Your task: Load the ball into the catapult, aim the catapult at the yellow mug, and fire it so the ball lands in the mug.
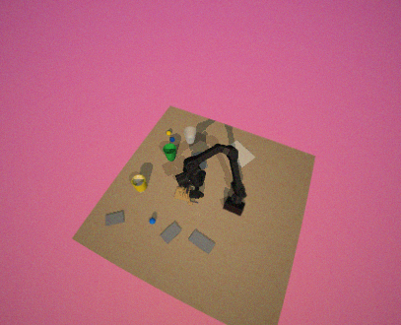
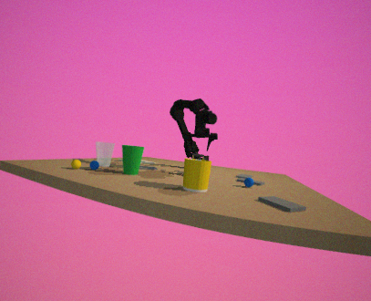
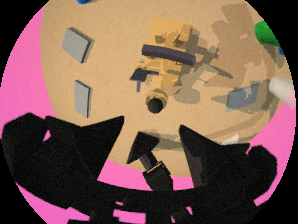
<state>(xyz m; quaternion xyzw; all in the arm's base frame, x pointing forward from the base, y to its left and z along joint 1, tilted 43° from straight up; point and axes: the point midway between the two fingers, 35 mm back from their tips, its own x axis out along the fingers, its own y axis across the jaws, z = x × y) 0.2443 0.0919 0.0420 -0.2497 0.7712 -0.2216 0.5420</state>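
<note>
Now: gripper tip 10 mm past the small black ball and 60 mm above it. From my gripper tip the other things lie so: yellow mug 410 mm ahead, 70 mm to the left, 90 mm below; green cup 330 mm ahead, 230 mm to the right, 90 mm below; wooden catapult 60 mm ahead, 20 mm to the left, 70 mm below.
</note>
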